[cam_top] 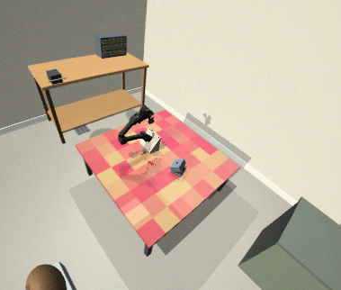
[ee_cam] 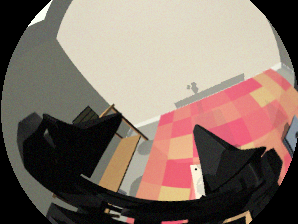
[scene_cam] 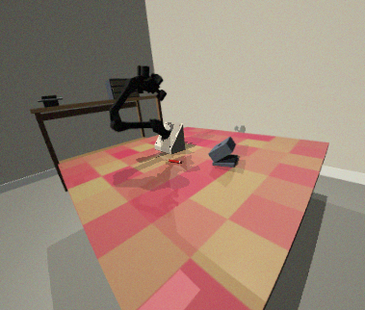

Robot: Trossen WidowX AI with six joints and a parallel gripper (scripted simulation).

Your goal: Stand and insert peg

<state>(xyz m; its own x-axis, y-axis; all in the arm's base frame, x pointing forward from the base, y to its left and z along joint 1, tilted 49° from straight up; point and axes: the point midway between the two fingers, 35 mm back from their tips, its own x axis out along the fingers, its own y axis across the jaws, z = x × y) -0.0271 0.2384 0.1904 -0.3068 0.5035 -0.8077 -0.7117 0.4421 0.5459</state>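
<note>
The red peg is 29 cm ahead of my gripper tip, 18 cm to the right of it and 40 cm below it. Round my gripper tip: grey-blue sloped panel: 48 cm ahead, 2 cm to the right, 34 cm below.
</note>
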